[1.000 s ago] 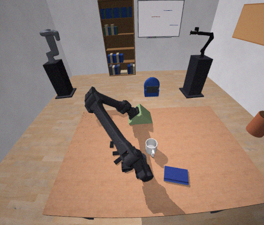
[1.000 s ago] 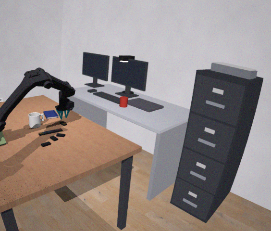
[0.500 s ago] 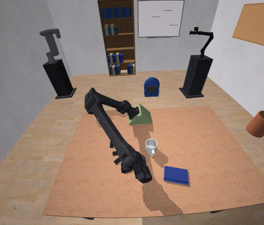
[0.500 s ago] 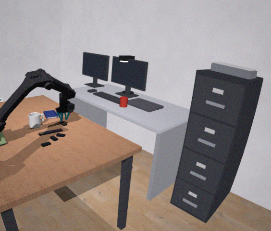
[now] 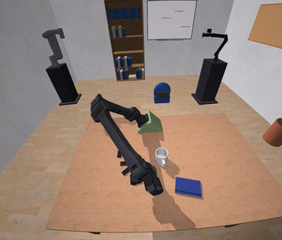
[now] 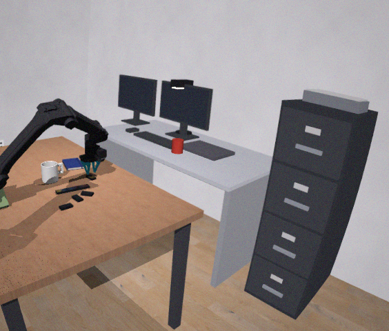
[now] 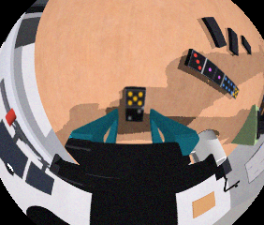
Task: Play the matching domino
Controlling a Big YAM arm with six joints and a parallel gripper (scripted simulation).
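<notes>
The domino is 30 mm below my hand. From my hand the other things lie so: blue book: 230 mm to the left, 30 mm below, 30 mm ahead.
</notes>
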